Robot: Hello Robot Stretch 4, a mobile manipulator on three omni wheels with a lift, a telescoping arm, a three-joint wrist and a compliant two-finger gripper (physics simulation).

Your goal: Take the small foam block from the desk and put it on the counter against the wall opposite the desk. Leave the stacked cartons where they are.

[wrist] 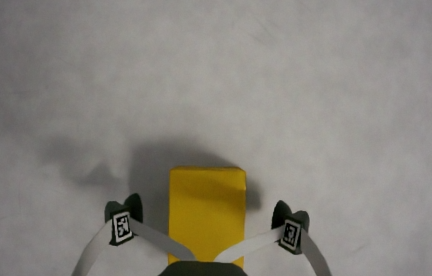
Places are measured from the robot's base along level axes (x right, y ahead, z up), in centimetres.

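Where they show: hand, its tool point: (pixel 207 219).
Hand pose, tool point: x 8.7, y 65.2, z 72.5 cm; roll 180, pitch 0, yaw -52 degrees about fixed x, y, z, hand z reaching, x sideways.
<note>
After its pixels a point has its place.
A yellow foam block (pixel 207 200) {y 66.3, x 10.1, z 73.7 cm} lies on a grey surface (pixel 215 75) {y 73.1, x 18.8, z 69.2 cm} at the lower middle of the wrist view. My gripper (pixel 207 215) {y 65.2, x 8.7, z 72.5 cm} is open, with one dark fingertip to the left of the block and the other to its right. A gap shows between each fingertip and the block's sides. The near end of the block is partly hidden behind the gripper's pale finger strips and dark body. The counter and the stacked cartons do not show in this view.
The grey surface reaches to the edges of the view. Dark shadows fall on it behind and to the left of the block, and a small one to its right.
</note>
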